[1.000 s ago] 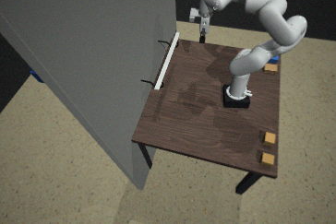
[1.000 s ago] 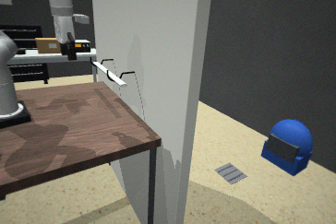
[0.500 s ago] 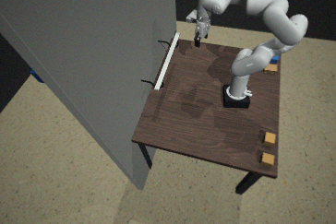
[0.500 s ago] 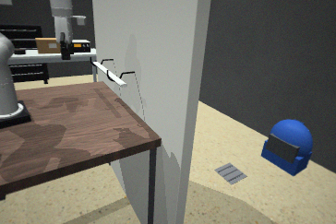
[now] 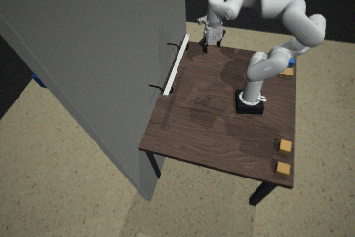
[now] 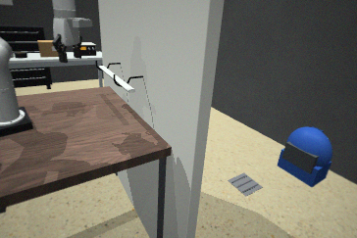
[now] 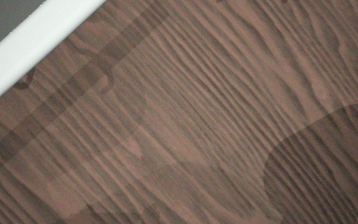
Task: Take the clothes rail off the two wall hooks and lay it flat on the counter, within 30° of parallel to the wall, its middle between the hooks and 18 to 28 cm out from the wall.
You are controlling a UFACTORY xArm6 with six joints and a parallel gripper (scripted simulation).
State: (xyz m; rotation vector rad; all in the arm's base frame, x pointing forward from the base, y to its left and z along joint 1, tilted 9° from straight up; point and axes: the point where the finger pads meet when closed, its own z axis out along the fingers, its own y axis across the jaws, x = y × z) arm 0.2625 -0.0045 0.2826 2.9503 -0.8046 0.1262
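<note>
The white clothes rail lies 17 cm ahead of my hand, 9 cm to the left of it and 11 cm below it. Round my hand: blue object (40 cm behind, 36 cm to the right, 29 cm below); grey wall (29 cm ahead, 16 cm to the left, 12 cm above).
</note>
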